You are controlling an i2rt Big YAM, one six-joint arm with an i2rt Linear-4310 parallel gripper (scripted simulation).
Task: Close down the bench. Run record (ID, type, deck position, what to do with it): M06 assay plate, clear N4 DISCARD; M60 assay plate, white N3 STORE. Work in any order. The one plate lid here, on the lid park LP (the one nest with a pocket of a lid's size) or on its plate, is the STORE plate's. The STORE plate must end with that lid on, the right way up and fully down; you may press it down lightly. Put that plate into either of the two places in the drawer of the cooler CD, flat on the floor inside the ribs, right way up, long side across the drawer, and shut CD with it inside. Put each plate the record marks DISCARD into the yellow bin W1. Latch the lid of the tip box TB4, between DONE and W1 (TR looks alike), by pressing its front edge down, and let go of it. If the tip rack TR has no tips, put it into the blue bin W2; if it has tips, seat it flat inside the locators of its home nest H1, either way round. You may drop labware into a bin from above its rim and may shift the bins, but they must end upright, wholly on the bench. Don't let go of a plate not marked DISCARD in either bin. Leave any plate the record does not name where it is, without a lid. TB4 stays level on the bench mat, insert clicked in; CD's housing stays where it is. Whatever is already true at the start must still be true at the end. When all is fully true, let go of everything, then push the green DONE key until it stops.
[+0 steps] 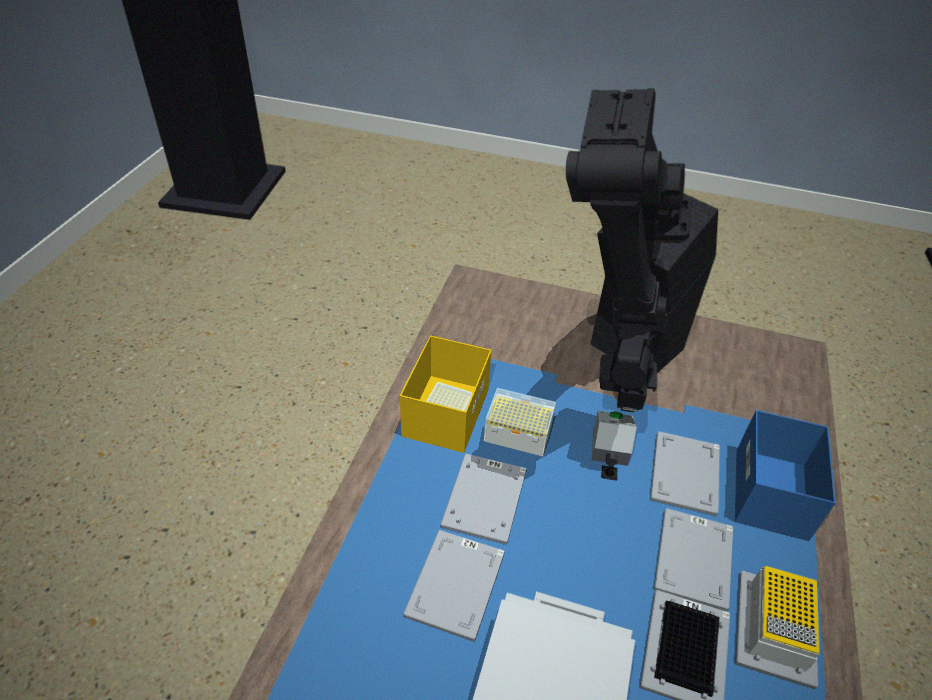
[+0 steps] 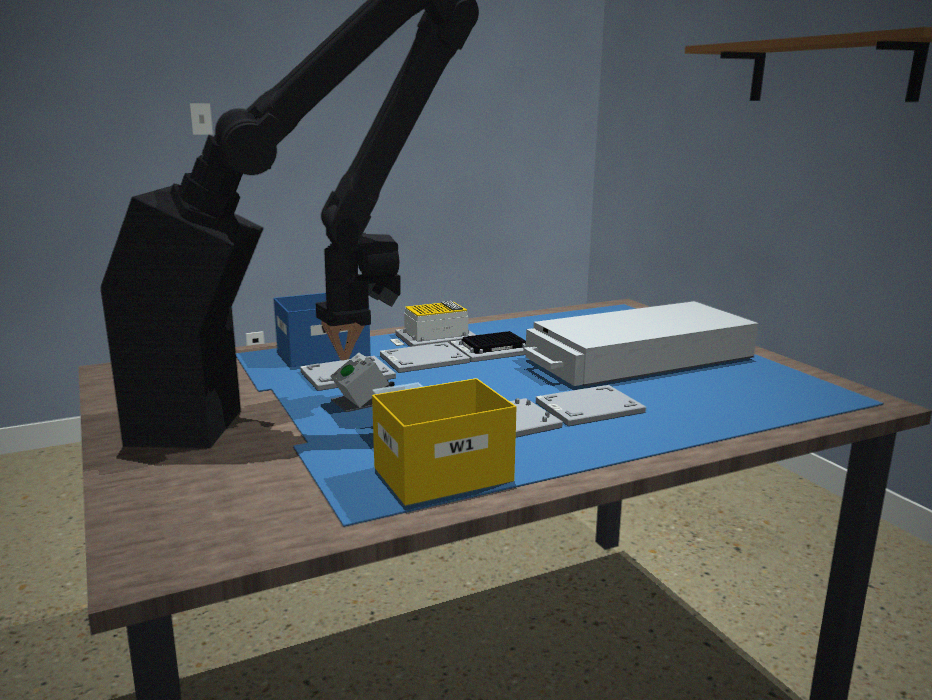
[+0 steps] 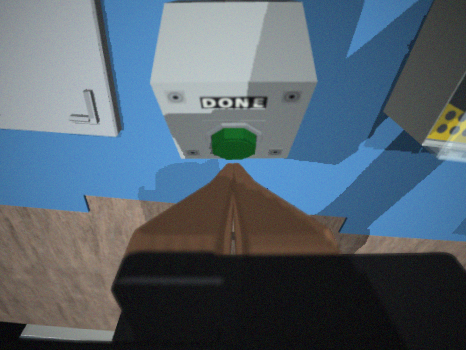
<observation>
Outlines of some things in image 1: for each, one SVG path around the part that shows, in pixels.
A tip rack TR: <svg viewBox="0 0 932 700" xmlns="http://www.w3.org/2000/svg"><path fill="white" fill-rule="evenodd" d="M764 566L752 581L749 654L761 656L760 658L795 669L801 668L806 672L819 655L817 581Z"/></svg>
A yellow bin W1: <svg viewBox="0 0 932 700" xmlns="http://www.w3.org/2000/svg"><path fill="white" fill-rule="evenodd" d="M430 335L400 394L401 435L405 438L464 453L488 392L492 350ZM426 400L437 382L473 393L466 411L427 402Z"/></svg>
</observation>
